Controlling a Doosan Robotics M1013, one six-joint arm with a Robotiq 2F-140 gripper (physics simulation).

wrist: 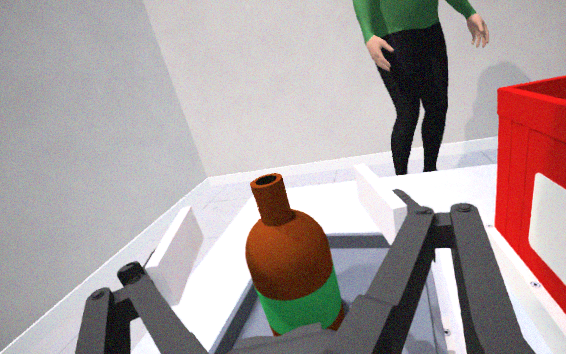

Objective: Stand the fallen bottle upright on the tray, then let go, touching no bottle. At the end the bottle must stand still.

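Places are measured from the arm's base along level axes (x left, y ahead, z down), in millimetres.
Where they show: gripper, between the fingertips: point(275, 203).
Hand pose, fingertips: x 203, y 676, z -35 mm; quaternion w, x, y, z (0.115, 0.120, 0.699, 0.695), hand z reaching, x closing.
Observation:
After its pixels a point has its place.
The brown bottle point(287, 250) {y 655, x 195, z -6 mm} with a green label band stands upright on the grey tray point(355, 241) {y 792, x 165, z 91 mm}, in the middle of the wrist view. Its open neck points up; the slant in the picture matches the tilted camera view. The gripper body hides its foot. My gripper point(275, 203) {y 676, x 203, z -35 mm} is open wide, with one white finger pad left of the bottle and one right of it. A visible gap lies between each pad and the bottle, and nothing is held.
A red crate point(512, 165) {y 765, x 10, z -3 mm} with a white panel stands at the right, beside the tray. The white table point(320, 202) {y 932, x 236, z 107 mm} extends behind the tray. A person point(415, 65) in a green top and black trousers stands beyond the table, near the wall.

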